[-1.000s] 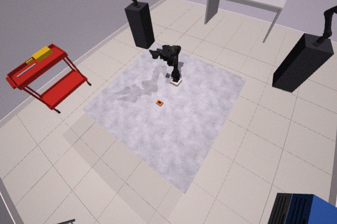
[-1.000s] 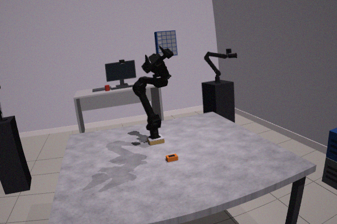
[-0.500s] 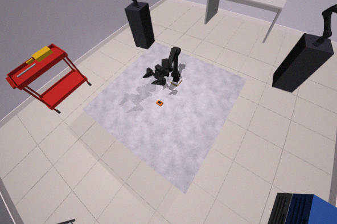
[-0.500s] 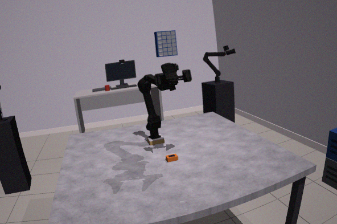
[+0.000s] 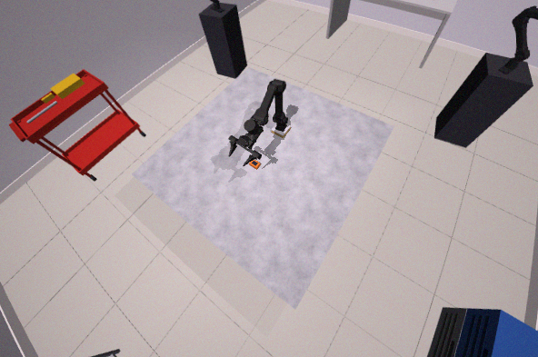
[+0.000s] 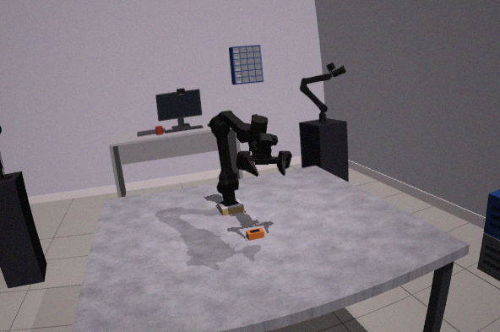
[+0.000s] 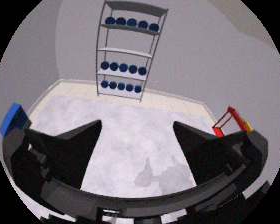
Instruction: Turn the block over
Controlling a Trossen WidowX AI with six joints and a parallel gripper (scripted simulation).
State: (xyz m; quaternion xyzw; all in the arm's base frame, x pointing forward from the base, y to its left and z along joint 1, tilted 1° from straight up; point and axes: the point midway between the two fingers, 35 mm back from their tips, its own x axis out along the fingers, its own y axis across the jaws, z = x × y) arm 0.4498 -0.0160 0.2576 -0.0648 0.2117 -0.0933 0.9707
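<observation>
My gripper tip is 26 cm above the orange block, 15 cm past it and 1 cm to the left of it.
</observation>
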